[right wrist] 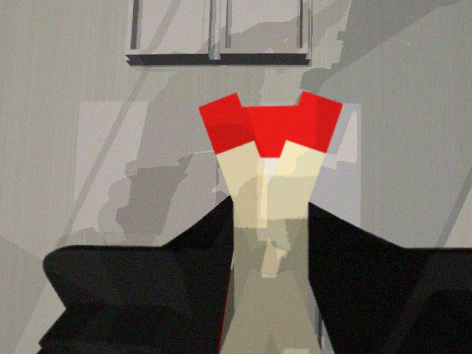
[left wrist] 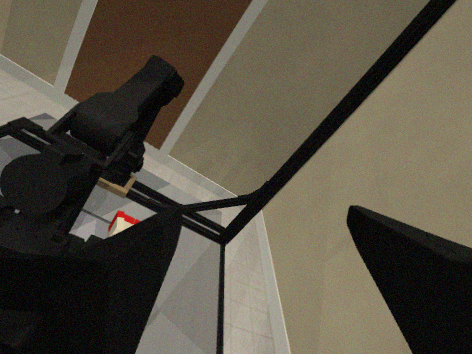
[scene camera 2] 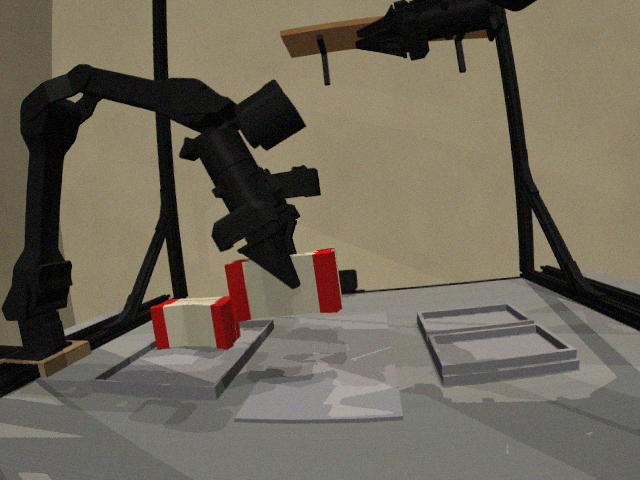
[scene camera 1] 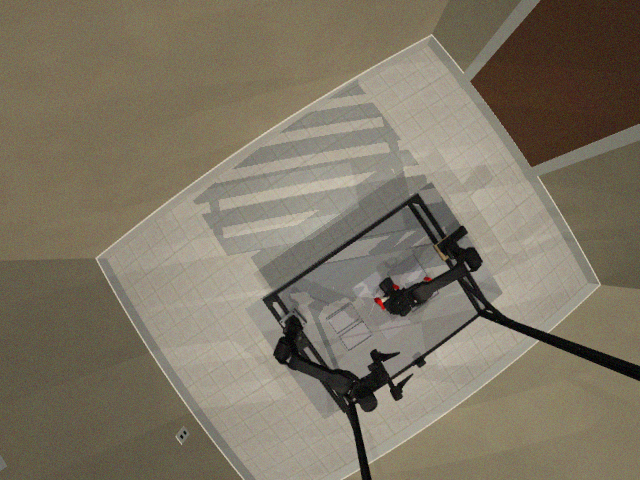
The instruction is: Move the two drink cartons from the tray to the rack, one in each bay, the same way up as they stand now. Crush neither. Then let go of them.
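Frame: origin at the left arm's base, x ahead, y left, z up, level; centimetres.
Seen in the pictures: left gripper, fingertip midpoint: [left wrist: 264,214] [scene camera 2: 356,39] [scene camera 1: 406,362]; right gripper, fingertip midpoint: [right wrist: 262,201] [scene camera 2: 299,284] [scene camera 1: 385,298]; left arm's base, link origin: [scene camera 1: 292,322]; right arm's base, link origin: [left wrist: 117,177] [scene camera 2: 45,349] [scene camera 1: 446,247].
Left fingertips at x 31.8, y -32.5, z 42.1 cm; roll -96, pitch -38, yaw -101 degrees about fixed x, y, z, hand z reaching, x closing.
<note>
Pixels of each thing's top centre, then the offset from my left fingertips to it. Level surfaces: height alone.
- cream carton with red ends, top centre: [right wrist: 271,258] [scene camera 2: 281,254] [scene camera 1: 390,297] dy +12.7, dx +13.4, dz -31.7 cm
- carton, top centre: [scene camera 2: 192,302] [left wrist: 120,233] dy +1.6, dx +29.7, dz -39.1 cm
- grey tray, top centre: [scene camera 2: 195,346] [left wrist: 92,244] [scene camera 1: 414,283] dy +5.9, dx +28.8, dz -44.9 cm
- grey two-bay rack, top centre: [scene camera 2: 482,327] [scene camera 1: 349,328] dy +10.5, dx -12.0, dz -44.5 cm
- pale flat mat, surface height: dz -46.1 cm
My right gripper [scene camera 2: 294,279] [right wrist: 262,201] is shut on the waist of a cream carton with red ends [scene camera 2: 271,299] [right wrist: 270,310] [scene camera 1: 379,303]. The carton is level and raised above the table, between tray and rack in scene camera 2. The other carton [scene camera 2: 188,322] [left wrist: 120,226] rests on the grey tray [scene camera 2: 155,388], at the left in scene camera 2; the right arm partly hides it in scene camera 1. The grey two-bay rack [scene camera 2: 509,366] [right wrist: 170,59] holds no carton. My left gripper [scene camera 1: 405,364] [scene camera 2: 357,39] [left wrist: 264,214] is open and empty, high and away from the cartons.
A pale flat mat [scene camera 2: 310,408] lies on the table between tray and rack. A black frame with posts [scene camera 2: 516,155] surrounds the table. A brown wall shelf [scene camera 2: 305,43] is behind. A small black block [scene camera 2: 348,280] sits at the table's far edge.
</note>
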